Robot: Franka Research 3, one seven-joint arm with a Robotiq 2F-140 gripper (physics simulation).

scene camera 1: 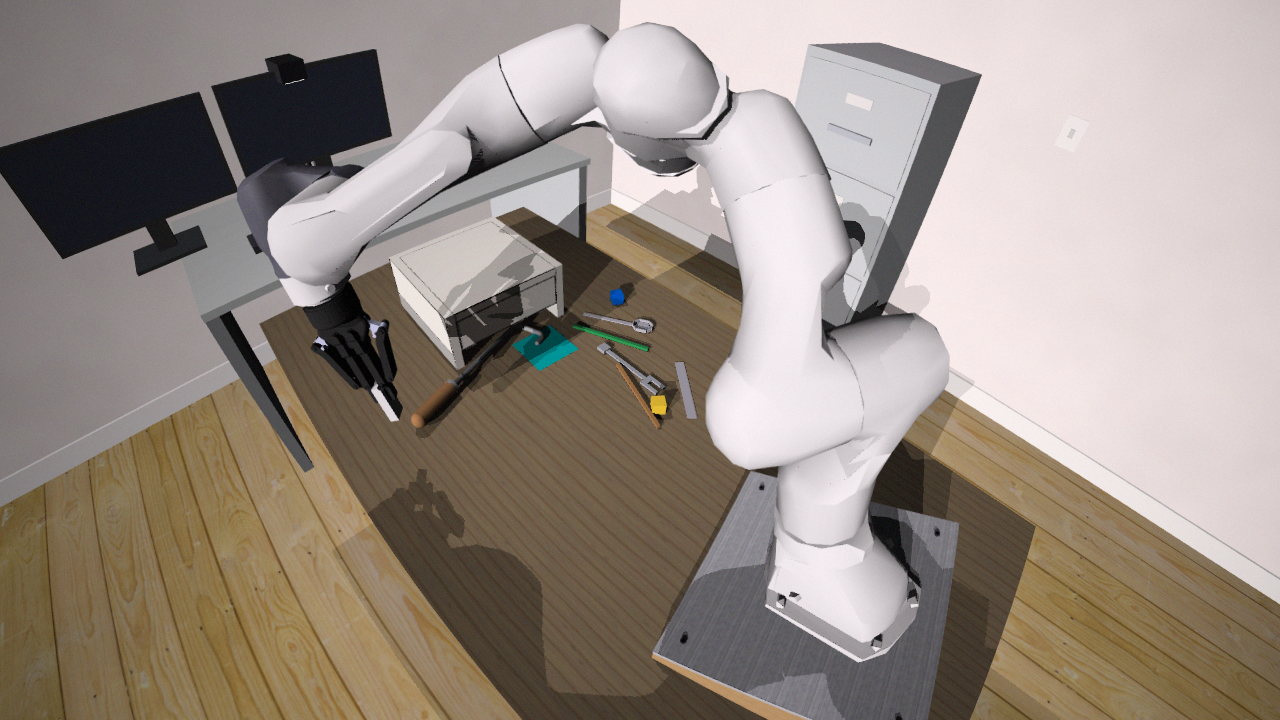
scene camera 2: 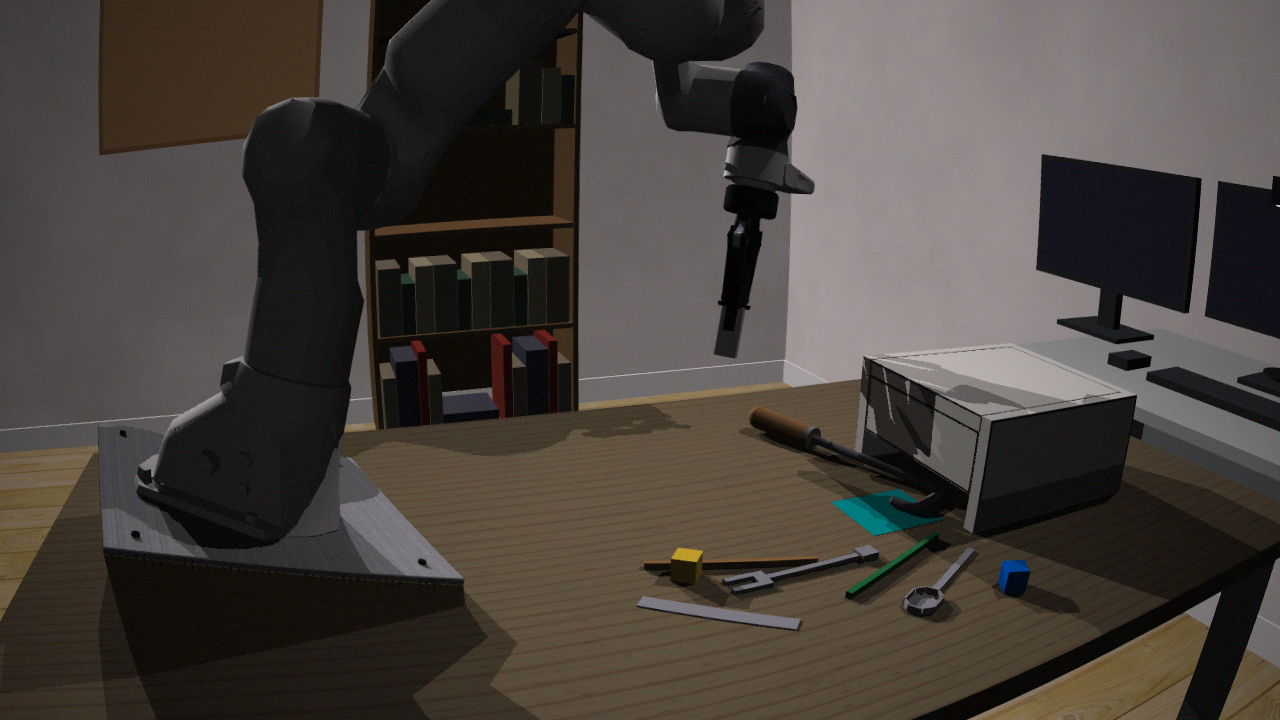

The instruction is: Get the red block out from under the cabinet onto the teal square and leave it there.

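Note:
The red block does not show in either view. The pale cabinet (scene camera 1: pixel 478 255) (scene camera 2: pixel 1056 452) stands on the table, with dark shadow under its front. The teal square (scene camera 1: pixel 547 356) (scene camera 2: pixel 870 512) lies flat before it. A hooked tool with a brown wooden handle (scene camera 1: pixel 435 404) (scene camera 2: pixel 781 426) lies on the table. Its dark shaft runs along the cabinet's front, and its hook end (scene camera 1: pixel 536 334) (scene camera 2: pixel 921 504) lies over part of the teal square. My gripper (scene camera 1: pixel 386 402) (scene camera 2: pixel 728 333) is shut and empty, pointing down, raised above the table near the handle's end and apart from it.
A blue block (scene camera 1: pixel 617 296) (scene camera 2: pixel 1013 577), a ladle (scene camera 1: pixel 642 325) (scene camera 2: pixel 923 600), a green stick (scene camera 1: pixel 617 338) (scene camera 2: pixel 895 565), a forked tool (scene camera 1: pixel 633 365), a brown stick (scene camera 1: pixel 637 394), a yellow block (scene camera 1: pixel 658 404) (scene camera 2: pixel 686 565) and a grey strip (scene camera 1: pixel 685 390) (scene camera 2: pixel 720 613) lie on the table.

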